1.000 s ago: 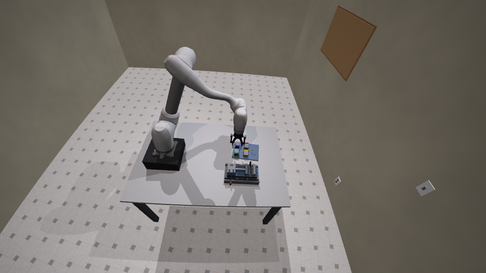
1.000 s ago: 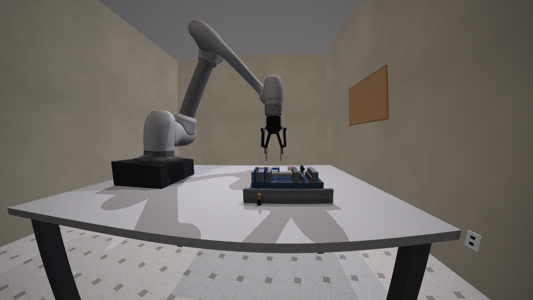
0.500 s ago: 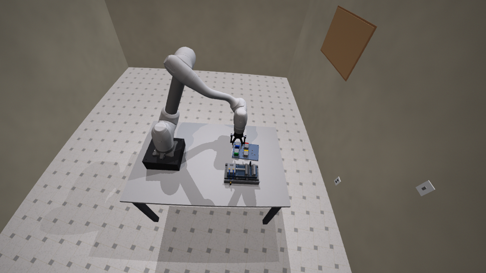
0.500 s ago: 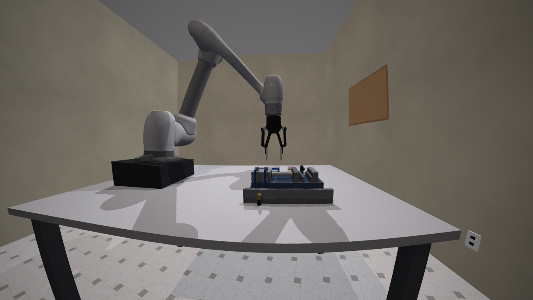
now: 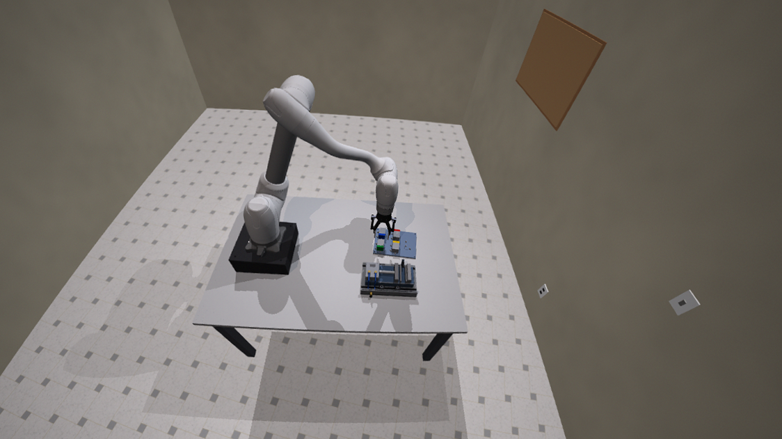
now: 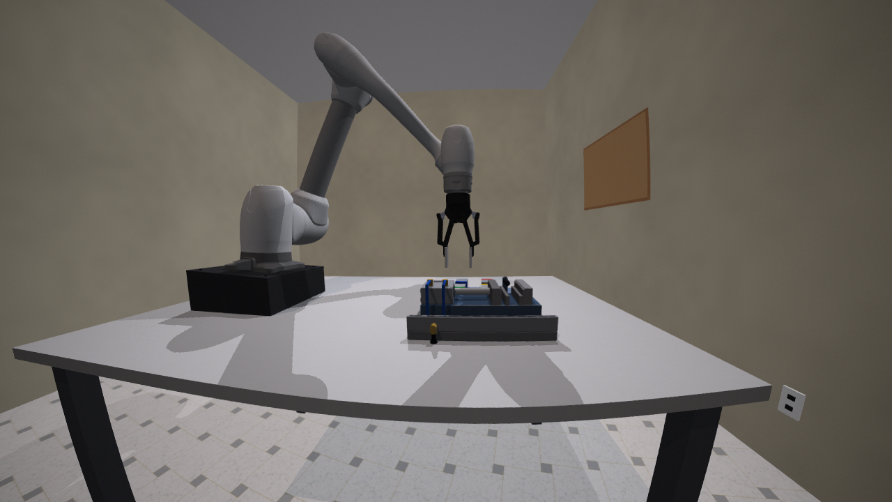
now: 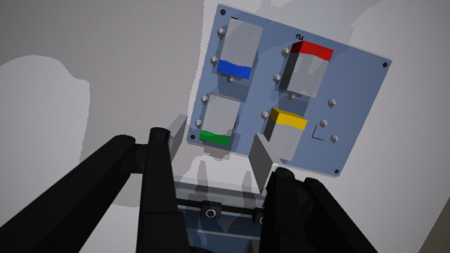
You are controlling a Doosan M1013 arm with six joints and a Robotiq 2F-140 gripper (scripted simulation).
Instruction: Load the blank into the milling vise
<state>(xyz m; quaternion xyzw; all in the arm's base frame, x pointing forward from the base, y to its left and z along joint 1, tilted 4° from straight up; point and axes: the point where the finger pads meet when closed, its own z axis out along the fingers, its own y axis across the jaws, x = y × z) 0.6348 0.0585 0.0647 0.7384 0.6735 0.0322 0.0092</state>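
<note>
Now: hand 110 mm above the green-ended blank. The rest, counted from my hand: blue infeed plate (90 mm ahead, 40 mm to the left, 130 mm below); then blue-ended blank (10 mm ahead, 90 mm to the left, 110 mm below); then blank with yellow end (90 mm ahead, 10 mm to the right, 110 mm below).
</note>
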